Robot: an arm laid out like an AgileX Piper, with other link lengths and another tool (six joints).
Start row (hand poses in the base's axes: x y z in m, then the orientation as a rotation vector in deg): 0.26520 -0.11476 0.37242 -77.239 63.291 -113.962
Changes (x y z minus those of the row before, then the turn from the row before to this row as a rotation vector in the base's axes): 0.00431 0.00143 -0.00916 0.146 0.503 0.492; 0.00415 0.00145 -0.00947 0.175 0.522 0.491; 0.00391 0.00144 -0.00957 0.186 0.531 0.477; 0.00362 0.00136 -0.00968 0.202 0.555 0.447; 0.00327 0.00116 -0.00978 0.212 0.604 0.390; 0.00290 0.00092 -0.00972 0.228 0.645 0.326; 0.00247 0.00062 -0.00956 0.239 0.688 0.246; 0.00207 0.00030 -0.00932 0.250 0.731 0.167; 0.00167 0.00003 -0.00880 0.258 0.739 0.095; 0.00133 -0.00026 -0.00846 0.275 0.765 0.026; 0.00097 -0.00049 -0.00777 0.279 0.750 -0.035; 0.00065 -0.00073 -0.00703 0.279 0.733 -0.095; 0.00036 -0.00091 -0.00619 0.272 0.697 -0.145; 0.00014 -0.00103 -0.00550 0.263 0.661 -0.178; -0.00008 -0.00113 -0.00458 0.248 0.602 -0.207; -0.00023 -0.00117 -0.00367 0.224 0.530 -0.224; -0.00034 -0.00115 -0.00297 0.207 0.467 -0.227
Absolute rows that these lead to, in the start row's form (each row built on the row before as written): 0.26951 -0.11333 0.36326 -77.881 63.207 -113.259; 0.27366 -0.11188 0.35379 -78.525 63.155 -112.522; 0.27757 -0.11044 0.34422 -79.165 63.127 -111.779; 0.28119 -0.10908 0.33454 -79.811 63.148 -111.030; 0.28446 -0.10792 0.32476 -80.485 63.248 -110.286; 0.28736 -0.10700 0.31504 -81.174 63.436 -109.549; 0.28983 -0.10638 0.30548 -81.877 63.723 -108.833; 0.29190 -0.10608 0.29616 -82.595 64.108 -108.136; 0.29357 -0.10605 0.28736 -83.292 64.567 -107.473; 0.29490 -0.10631 0.27890 -83.985 65.114 -106.824; 0.29587 -0.10680 0.27113 -84.638 65.712 -106.215; 0.29652 -0.10753 0.26410 -85.251 66.357 -105.650; 0.29688 -0.10844 0.25791 -85.811 67.026 -105.138; 0.29702 -0.10947 0.25241 -86.324 67.702 -104.670; 0.29694 -0.11060 0.24783 -86.770 68.366 -104.261; 0.29671 -0.11177 0.24416 -87.145 68.995 -103.920; 0.29637 -0.11292 0.24119 -87.459 69.584 -103.627
